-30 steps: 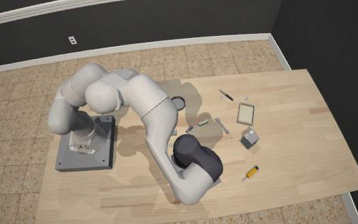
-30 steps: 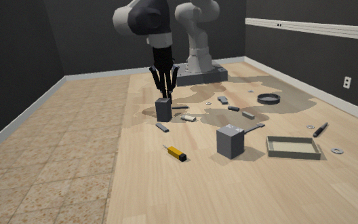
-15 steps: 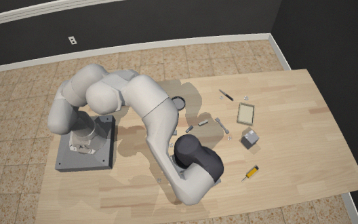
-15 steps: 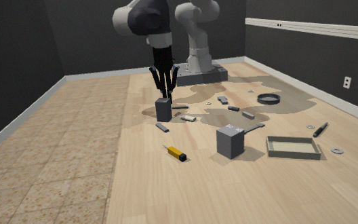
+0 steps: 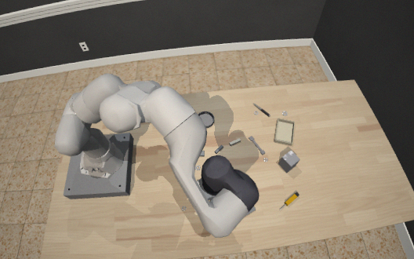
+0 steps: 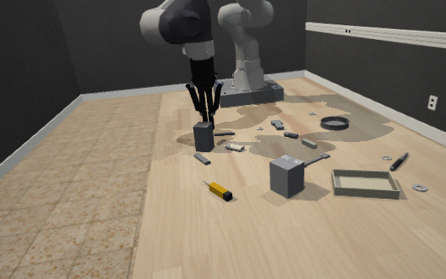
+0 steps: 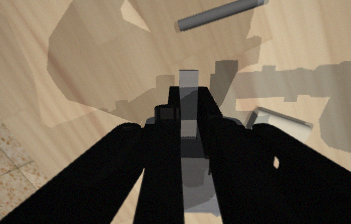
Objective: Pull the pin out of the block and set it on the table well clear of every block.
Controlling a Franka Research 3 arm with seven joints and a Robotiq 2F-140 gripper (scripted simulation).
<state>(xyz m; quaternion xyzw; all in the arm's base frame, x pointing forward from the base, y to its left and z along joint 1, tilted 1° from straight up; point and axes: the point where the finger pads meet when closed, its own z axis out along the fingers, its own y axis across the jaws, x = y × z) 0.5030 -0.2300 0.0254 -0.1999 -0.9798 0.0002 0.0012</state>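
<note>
My gripper is now 40 mm short of the dark grey block, 30 mm above it and 20 mm to the left of it. Round my hand: lighter grey block 350 mm ahead, 190 mm to the left, 40 mm below; pale cylinder 80 mm to the left, 80 mm below, 80 mm ahead; round dish 470 mm to the left, 70 mm below, 30 mm behind.
</note>
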